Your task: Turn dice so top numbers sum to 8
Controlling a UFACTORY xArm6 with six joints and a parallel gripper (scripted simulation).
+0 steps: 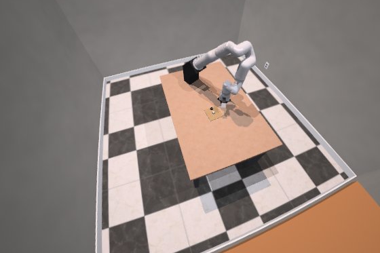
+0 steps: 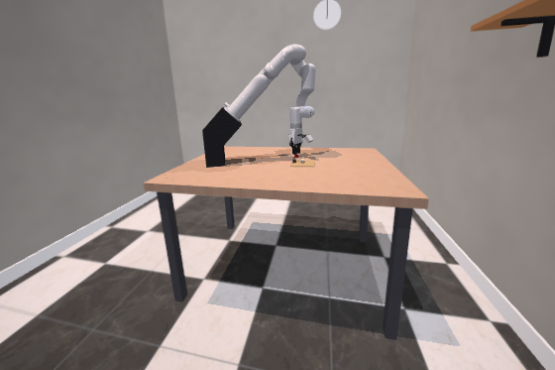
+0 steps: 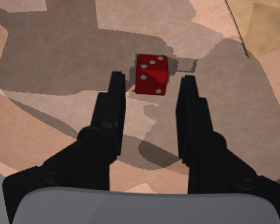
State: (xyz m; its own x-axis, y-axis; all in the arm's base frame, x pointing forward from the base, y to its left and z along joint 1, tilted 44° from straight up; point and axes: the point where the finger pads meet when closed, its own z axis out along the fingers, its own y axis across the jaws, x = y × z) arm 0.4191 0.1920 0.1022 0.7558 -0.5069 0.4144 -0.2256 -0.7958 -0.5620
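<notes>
Now: the red die 40 mm below my hand. From my hand the other things lie so: white die 110 mm to the right, 80 mm ahead, 30 mm below; tan mat 110 mm to the right, 80 mm ahead, 40 mm below.
</notes>
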